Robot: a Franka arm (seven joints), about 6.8 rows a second.
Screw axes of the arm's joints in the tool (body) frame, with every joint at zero. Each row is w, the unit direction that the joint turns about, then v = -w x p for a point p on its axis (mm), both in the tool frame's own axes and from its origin. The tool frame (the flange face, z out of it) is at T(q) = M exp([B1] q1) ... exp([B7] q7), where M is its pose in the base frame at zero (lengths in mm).
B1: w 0 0 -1 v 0 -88 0
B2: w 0 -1 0 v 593 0 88
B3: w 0 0 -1 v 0 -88 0
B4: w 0 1 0 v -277 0 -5.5
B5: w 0 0 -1 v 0 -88 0
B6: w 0 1 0 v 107 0 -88
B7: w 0 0 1 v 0 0 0
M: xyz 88 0 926 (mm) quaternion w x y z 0 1 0 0
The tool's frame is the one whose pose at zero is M.
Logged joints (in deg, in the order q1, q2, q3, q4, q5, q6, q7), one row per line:
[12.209 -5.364 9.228 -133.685 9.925 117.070 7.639]
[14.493 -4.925 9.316 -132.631 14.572 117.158 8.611]
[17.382 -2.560 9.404 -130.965 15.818 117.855 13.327]
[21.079 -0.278 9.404 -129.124 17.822 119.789 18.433]
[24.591 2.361 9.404 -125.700 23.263 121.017 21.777]
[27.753 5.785 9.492 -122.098 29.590 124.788 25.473]
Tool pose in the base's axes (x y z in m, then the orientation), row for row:
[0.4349 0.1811 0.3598 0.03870 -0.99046 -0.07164 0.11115]
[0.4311 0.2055 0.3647 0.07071 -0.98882 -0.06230 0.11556]
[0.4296 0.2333 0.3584 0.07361 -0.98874 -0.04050 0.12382]
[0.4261 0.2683 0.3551 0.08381 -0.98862 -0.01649 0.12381]
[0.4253 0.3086 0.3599 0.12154 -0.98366 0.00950 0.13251]
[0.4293 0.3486 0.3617 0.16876 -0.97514 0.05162 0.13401]
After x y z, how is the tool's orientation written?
As a quaternion, w x y z.
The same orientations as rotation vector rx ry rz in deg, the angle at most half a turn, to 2 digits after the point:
[-174.02 -12.59 19.53]
[-170.40 -10.74 19.91]
[-170.09 -6.97 21.30]
[-169.04 -2.82 21.17]
[-164.54 1.59 22.17]
[-158.86 8.41 21.83]

